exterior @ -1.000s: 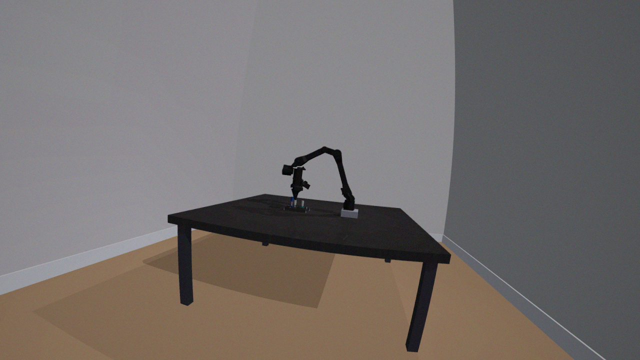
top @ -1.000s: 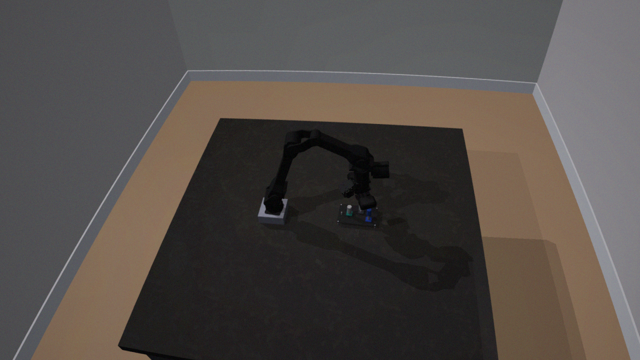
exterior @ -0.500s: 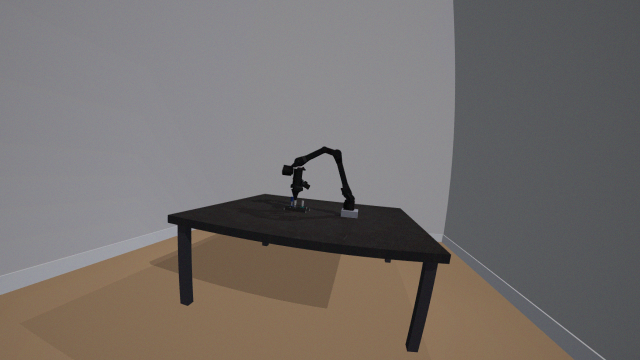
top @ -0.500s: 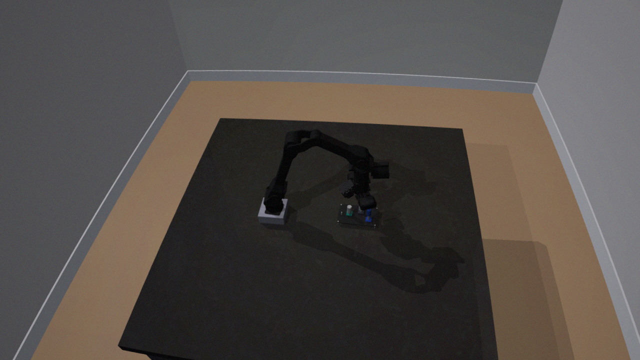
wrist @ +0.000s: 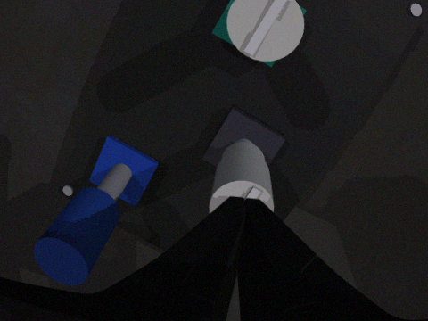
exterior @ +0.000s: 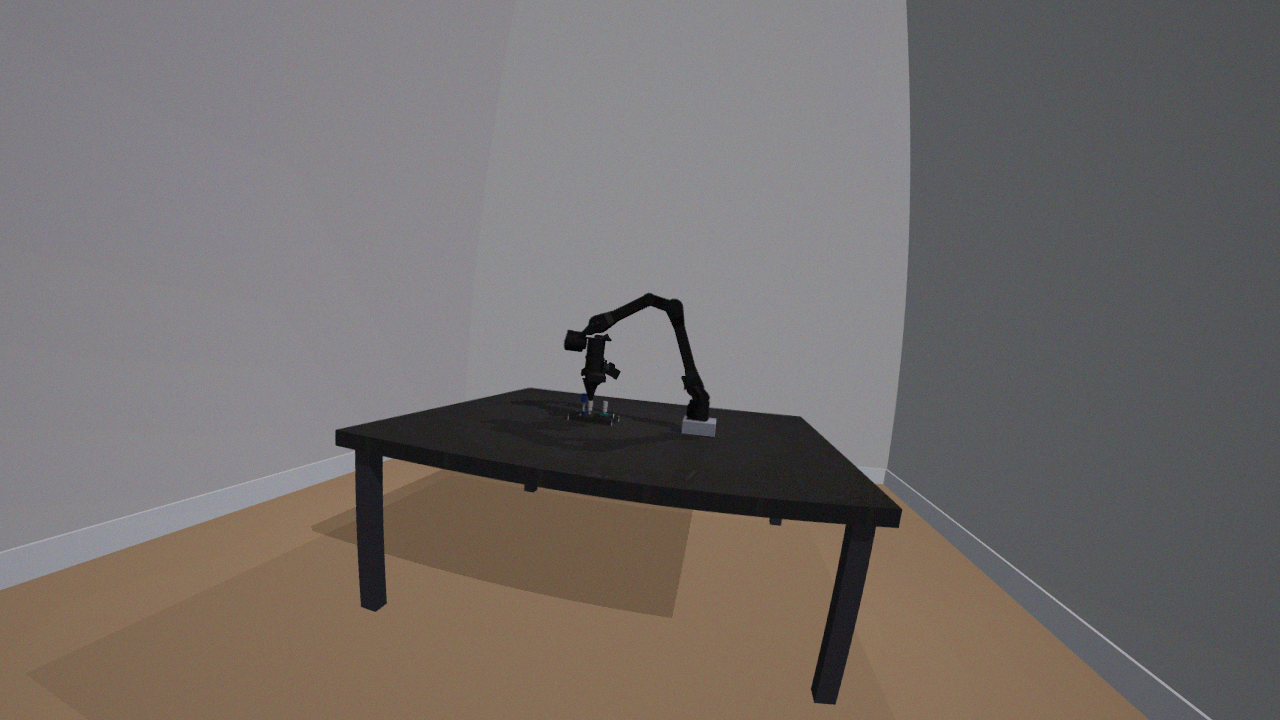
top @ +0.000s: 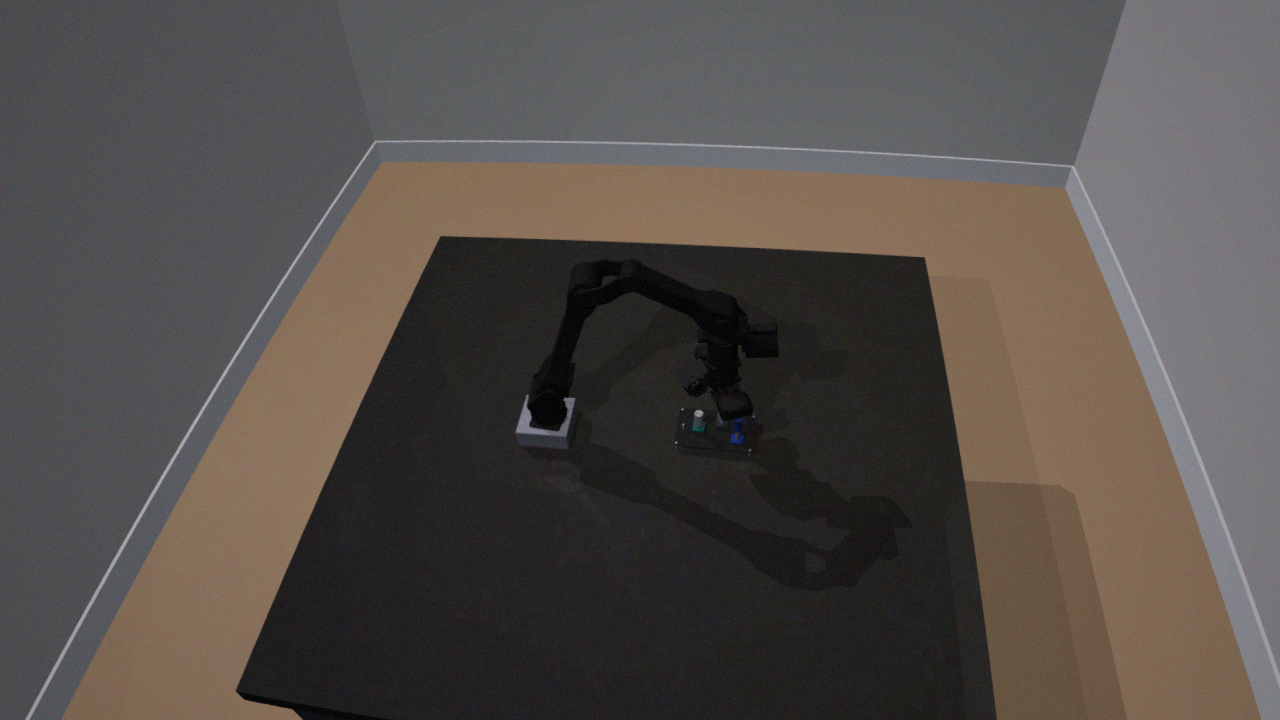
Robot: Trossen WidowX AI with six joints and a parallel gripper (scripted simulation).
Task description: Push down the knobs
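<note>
Now: gripper tip 10 mm above the white knob.
</note>
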